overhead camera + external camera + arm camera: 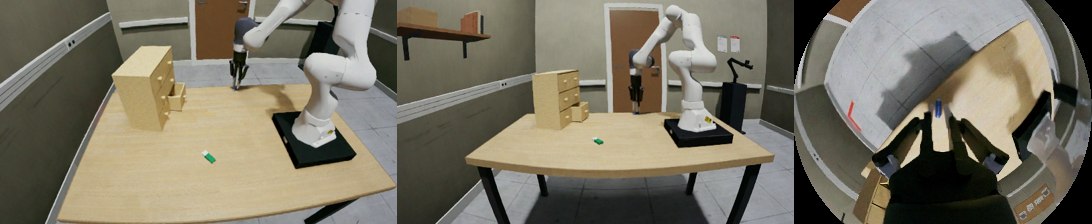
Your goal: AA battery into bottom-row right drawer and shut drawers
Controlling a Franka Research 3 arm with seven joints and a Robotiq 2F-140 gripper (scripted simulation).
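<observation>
Now: the AA battery 5 cm below my hand. The rest, counted from my hand: green object 47 cm to the left, 28 cm ahead, 5 cm below.
</observation>
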